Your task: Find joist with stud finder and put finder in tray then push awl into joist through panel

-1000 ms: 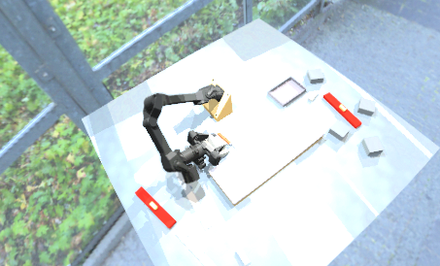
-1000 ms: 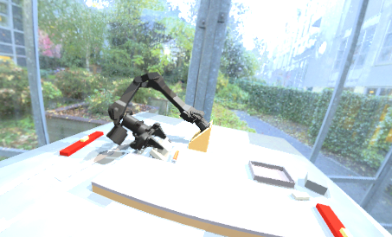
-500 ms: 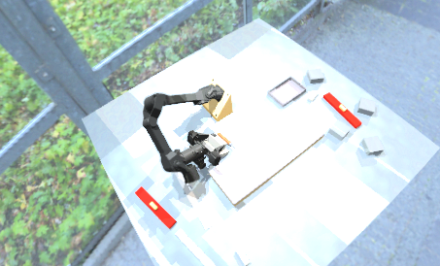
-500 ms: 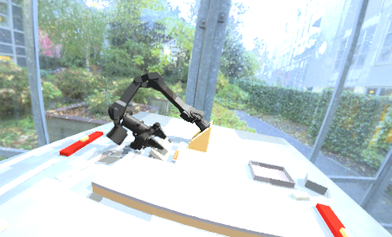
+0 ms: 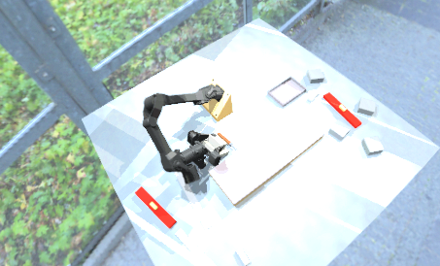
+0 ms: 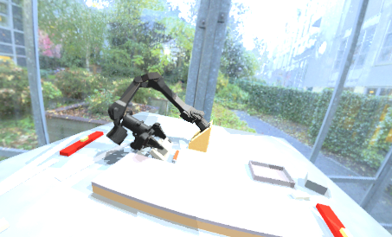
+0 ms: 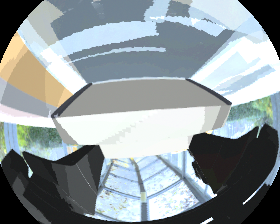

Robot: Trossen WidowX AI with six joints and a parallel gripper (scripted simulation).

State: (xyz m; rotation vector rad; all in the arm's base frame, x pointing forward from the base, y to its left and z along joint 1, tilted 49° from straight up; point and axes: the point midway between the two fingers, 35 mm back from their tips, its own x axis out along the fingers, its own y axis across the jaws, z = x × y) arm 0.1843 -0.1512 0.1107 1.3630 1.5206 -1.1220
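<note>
Right now the stud finder is 1 cm behind my gripper tip and 1 cm below it. Round my gripper tip: tray 2 cm behind, 47 cm to the left, 5 cm below; awl 2 cm ahead, 5 cm to the left, 5 cm below; light 3 cm behind, 1 cm to the left, 1 cm above.
</note>
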